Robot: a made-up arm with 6 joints.
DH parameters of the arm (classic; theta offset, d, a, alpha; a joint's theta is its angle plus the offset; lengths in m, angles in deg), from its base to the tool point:
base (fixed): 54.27 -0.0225 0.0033 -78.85
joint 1: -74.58 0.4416 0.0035 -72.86
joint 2: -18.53 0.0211 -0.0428 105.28
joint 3: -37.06 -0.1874 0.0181 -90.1
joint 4: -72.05 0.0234 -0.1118 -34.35
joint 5: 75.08 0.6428 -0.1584 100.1
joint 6: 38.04 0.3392 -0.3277 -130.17
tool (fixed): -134.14 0.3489 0 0
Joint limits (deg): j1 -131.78..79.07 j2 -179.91..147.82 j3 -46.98..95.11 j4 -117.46..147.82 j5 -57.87..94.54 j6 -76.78..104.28
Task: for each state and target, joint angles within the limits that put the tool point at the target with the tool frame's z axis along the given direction. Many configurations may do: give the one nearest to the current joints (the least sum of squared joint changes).
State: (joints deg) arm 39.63 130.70 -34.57 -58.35 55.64 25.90
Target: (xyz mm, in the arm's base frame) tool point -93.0 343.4 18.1 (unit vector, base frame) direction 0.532 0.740 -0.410
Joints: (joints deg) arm 9.18 111.66 -46.85 -70.08 89.36 61.44
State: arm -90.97 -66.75 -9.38 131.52 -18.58 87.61
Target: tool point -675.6 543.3 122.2 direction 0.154 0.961 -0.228
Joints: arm -84.76 -52.69 -37.71 133.28 -24.05 56.97
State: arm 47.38 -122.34 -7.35 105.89 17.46 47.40
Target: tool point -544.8 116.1 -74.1 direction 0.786 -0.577 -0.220
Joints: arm 60.82 -156.26 -38.91 137.66 -9.77 84.23
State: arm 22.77 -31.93 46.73 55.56 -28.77 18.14
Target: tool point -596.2 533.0 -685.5 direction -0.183 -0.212 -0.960
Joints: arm 41.40 -25.01 35.93 90.33 -16.94 14.10
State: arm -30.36 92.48 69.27 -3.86 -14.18 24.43
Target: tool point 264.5 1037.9 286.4 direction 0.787 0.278 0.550
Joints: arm -54.01 58.90 60.57 -36.84 -41.36 13.35
